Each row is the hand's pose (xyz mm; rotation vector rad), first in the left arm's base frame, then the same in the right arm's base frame.
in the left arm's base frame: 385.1 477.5 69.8 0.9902 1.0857 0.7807
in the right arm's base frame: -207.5 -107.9 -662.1 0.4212 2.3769 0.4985
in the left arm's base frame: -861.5 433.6 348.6 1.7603 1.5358 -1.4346
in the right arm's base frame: -550.3 -333.2 548.5 0.1331 1.6252 -2.0390
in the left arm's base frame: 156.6 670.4 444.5 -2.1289 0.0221 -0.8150
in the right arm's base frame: -259.8 206.3 -303.8 -2.5698 -0.5130 0.6601
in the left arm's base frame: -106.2 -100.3 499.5 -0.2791 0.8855 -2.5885
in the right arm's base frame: 243.4 -329.9 50.2 -1.6632 0.1607 -1.8873
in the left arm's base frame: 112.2 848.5 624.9 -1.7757 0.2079 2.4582
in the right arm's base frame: -322.5 432.7 -198.6 0.4022 -0.2293 -2.2458
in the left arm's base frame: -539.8 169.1 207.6 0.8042 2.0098 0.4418
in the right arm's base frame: -287.5 -499.6 237.8 -0.1666 3.0536 -0.1729
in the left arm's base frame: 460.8 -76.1 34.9 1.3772 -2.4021 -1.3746
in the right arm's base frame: 226.1 -462.0 -671.1 0.9713 -1.3288 -0.7677
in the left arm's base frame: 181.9 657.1 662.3 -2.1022 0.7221 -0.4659
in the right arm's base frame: -129.6 358.7 -214.0 -2.8994 0.2397 0.8299
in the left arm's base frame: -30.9 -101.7 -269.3 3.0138 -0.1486 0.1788
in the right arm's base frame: -111.3 -846.9 -401.0 2.1722 0.8870 -0.9054
